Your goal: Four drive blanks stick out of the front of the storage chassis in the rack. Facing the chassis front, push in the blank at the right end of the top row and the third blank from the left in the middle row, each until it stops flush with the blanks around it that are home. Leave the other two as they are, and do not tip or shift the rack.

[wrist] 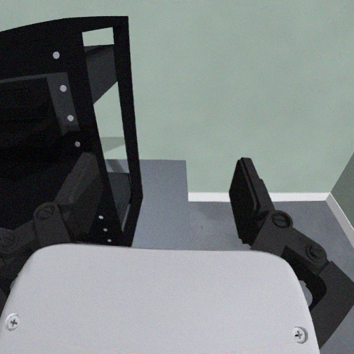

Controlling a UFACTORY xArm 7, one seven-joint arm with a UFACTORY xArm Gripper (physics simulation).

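The black rack [131,125] stands at the left of the wrist view, with a row of pale round dots down its front post. Inside it, a dark chassis [57,100] shows in part behind the post; it is in deep shadow, and I cannot make out separate drive blanks. My gripper [165,172] is open and empty, its fingers wide apart. The left finger overlaps the rack's lower front post in the view; whether it touches cannot be told. The right finger is seen against the wall and floor, to the right of the rack.
A pale green wall [225,75] rises behind the rack, with a white skirting board [260,196] at its foot. A blue-grey surface [162,210] lies beside the rack, and grey floor [212,220] lies to its right. A room corner shows at the far right.
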